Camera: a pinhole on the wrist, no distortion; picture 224 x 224 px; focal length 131.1 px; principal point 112.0 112.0 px. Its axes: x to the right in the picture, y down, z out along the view. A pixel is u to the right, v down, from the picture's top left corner.
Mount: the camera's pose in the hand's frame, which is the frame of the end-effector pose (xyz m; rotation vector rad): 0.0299 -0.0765 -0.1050 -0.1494 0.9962 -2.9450
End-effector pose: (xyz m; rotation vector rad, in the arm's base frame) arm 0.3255 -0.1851 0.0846 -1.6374 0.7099 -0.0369
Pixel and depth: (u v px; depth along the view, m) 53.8 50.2 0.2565
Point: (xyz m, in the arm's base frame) 0.5832 -0.1172 0.1051
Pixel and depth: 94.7 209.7 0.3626
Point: 0.6366 -0.2146 0.5004
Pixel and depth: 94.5 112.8 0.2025
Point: 0.4929 -0.1704 0.2250
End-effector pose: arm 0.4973 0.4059 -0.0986 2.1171 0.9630 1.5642
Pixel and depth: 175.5 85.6 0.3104
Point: 0.5894 0.5274 -0.3645
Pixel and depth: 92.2 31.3 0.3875
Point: 0.7995 0.6194 -0.1973
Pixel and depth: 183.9 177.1 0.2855
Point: 0.4072 0.6089 -0.4147
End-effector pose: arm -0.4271 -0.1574 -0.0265 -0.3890 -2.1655 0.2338
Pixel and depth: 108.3 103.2 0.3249
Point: -0.6487 -0.3734 0.0101
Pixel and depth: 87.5 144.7 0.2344
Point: -0.5637 -0.3680 0.1028
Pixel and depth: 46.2 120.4 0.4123
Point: -0.7959 -0.3744 0.1757
